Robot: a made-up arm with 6 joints.
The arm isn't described. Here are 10 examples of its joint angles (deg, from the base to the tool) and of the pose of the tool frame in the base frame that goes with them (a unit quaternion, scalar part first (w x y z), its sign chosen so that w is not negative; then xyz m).
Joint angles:
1: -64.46 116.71 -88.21 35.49 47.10 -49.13
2: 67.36 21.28 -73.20 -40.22 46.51 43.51
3: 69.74 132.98 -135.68 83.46 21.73 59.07
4: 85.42 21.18 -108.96 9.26 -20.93 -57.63
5: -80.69 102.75 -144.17 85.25 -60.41 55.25
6: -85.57 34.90 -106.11 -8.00 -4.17 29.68
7: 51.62 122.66 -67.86 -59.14 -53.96 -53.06
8: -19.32 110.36 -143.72 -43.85 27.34 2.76
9: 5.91 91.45 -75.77 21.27 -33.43 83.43
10: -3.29 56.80 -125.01 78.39 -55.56 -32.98
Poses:
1: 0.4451 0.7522 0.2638 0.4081 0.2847 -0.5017 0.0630
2: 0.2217 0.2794 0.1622 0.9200 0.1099 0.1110 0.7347
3: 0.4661 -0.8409 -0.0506 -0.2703 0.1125 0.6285 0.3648
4: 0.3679 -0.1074 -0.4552 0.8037 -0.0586 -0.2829 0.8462
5: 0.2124 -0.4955 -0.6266 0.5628 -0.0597 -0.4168 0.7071
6: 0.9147 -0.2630 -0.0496 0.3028 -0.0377 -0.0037 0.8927
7: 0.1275 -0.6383 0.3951 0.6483 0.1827 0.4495 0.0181
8: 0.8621 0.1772 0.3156 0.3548 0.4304 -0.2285 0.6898
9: 0.0561 0.4997 -0.4371 0.7458 0.5598 0.0127 0.3445
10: 0.4043 -0.0358 -0.6504 0.6421 0.0010 -0.1263 0.8269
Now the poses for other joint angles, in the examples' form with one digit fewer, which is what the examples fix.
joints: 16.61 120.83 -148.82 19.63 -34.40 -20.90
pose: 0.578 -0.053 -0.133 0.804 0.425 0.084 0.701
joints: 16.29 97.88 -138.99 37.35 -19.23 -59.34
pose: 0.691 -0.084 -0.029 0.717 0.325 0.062 0.802
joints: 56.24 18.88 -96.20 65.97 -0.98 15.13
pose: 0.441 -0.153 0.309 -0.829 -0.077 -0.078 0.865
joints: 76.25 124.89 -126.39 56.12 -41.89 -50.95
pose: 0.248 0.193 0.109 0.943 0.178 0.539 0.457
